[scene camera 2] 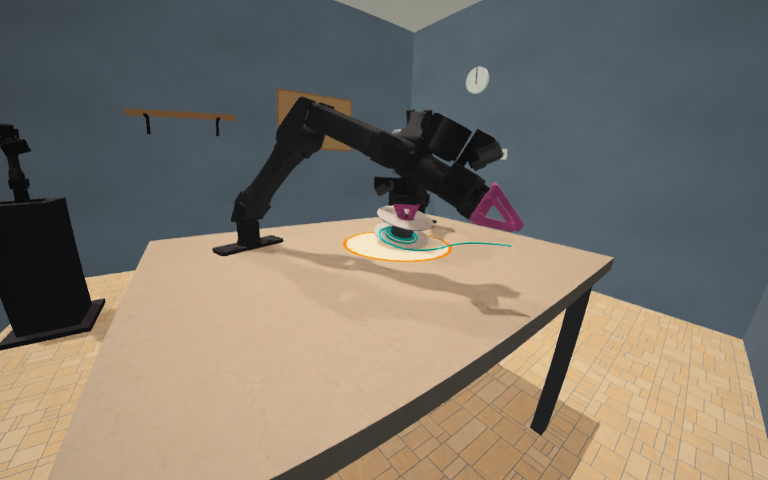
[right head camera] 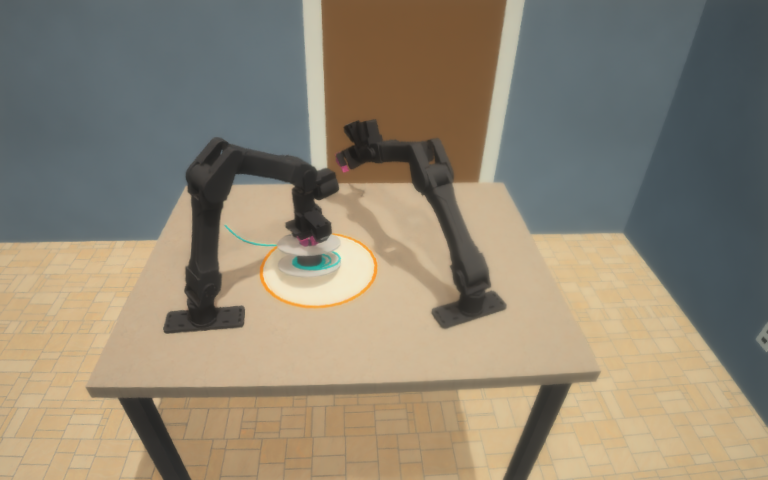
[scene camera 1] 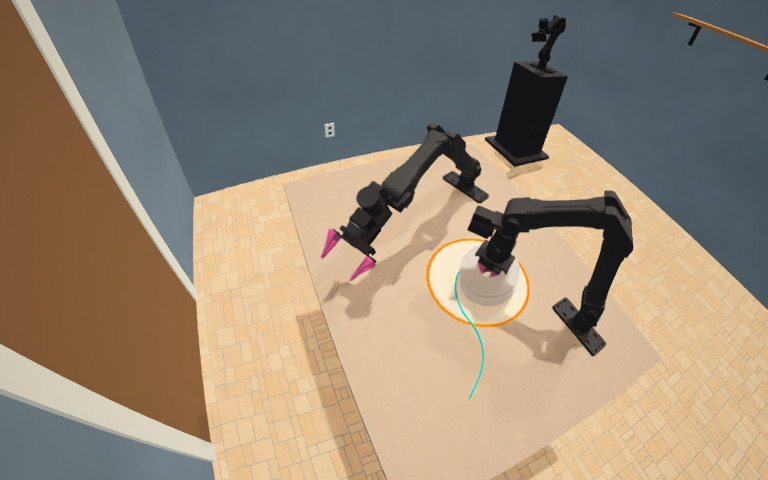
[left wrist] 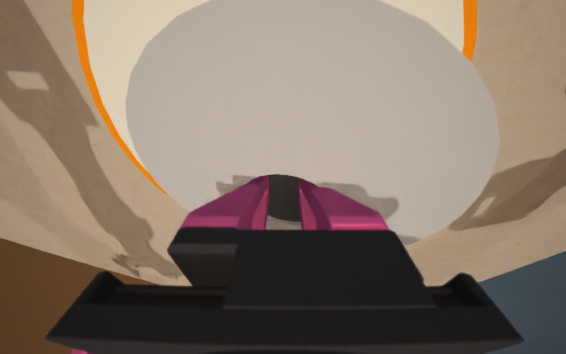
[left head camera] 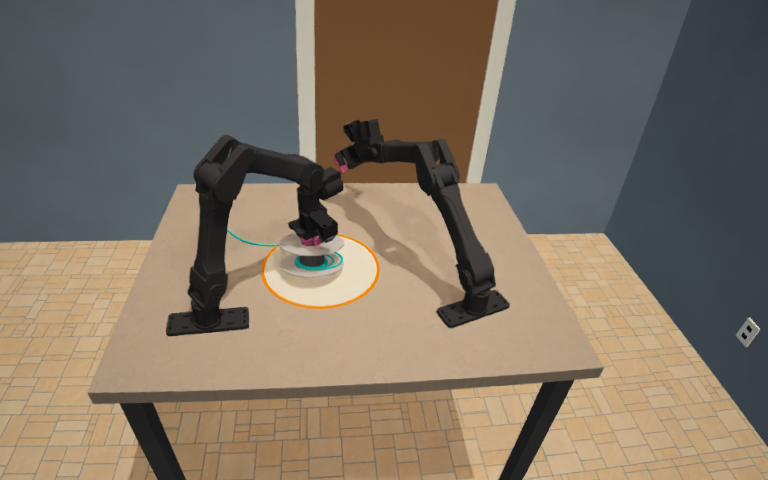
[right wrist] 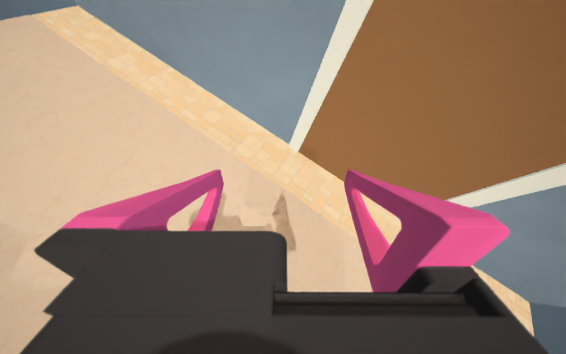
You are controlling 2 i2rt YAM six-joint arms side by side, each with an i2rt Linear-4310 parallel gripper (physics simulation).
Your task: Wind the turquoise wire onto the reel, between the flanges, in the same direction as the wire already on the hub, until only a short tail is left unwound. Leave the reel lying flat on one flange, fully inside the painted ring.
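Frame: origin at the left arm's base, x ahead, y left, z up, level; metres.
Seen in the pictures: left gripper, fingertip midpoint: (scene camera 1: 485, 275) (left wrist: 283, 177); right gripper, fingertip midpoint: (scene camera 2: 517, 228) (right head camera: 348, 155) (scene camera 1: 335, 269) (left head camera: 346, 155) (right wrist: 283, 176); left arm's base, link origin: (right head camera: 205, 320) (scene camera 1: 578, 326) (left head camera: 208, 322); right arm's base, link origin: (scene camera 2: 249, 246) (right head camera: 469, 310) (scene camera 1: 465, 187) (left head camera: 473, 309).
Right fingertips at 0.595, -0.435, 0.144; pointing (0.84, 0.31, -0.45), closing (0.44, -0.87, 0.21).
Offsets run from my right fingertips to a thing's middle, as dx, dy, dz. "*": to the spot under its first point. Level surfaces: height alone.
The reel @[-0.416, +0.157, -0.090] (left head camera: 288, 245) (right head camera: 287, 244) (scene camera 1: 489, 291) (scene camera 2: 390, 216) (left wrist: 300, 100) has two pale flanges and a dark hub, and looks slightly tilted over the orange painted ring (left head camera: 378, 270) (scene camera 1: 427, 274) (scene camera 2: 344, 244). Contact with the surface is unclear. Turquoise wire @[* -0.282, +0.321, -0.141] (left head camera: 254, 243) (scene camera 1: 482, 350) (scene camera 2: 481, 243) circles the hub in loose loops; a long free length curves over the table. My left gripper (left head camera: 310, 241) (scene camera 1: 488, 270) (scene camera 2: 406, 211) (left wrist: 283, 177) holds the reel at its upper flange's dark centre, fingers close together. My right gripper (scene camera 1: 336, 268) (right wrist: 283, 176) is open and empty, raised near the far table edge.
The table @[dz -0.144] (left head camera: 362, 356) bears both arm bases (left head camera: 232, 321) (left head camera: 498, 305). The right forearm (left head camera: 399, 151) reaches over the far side of the table. A black pedestal (scene camera 1: 529, 113) with another small arm stands on the floor beyond the table in scene camera 1.
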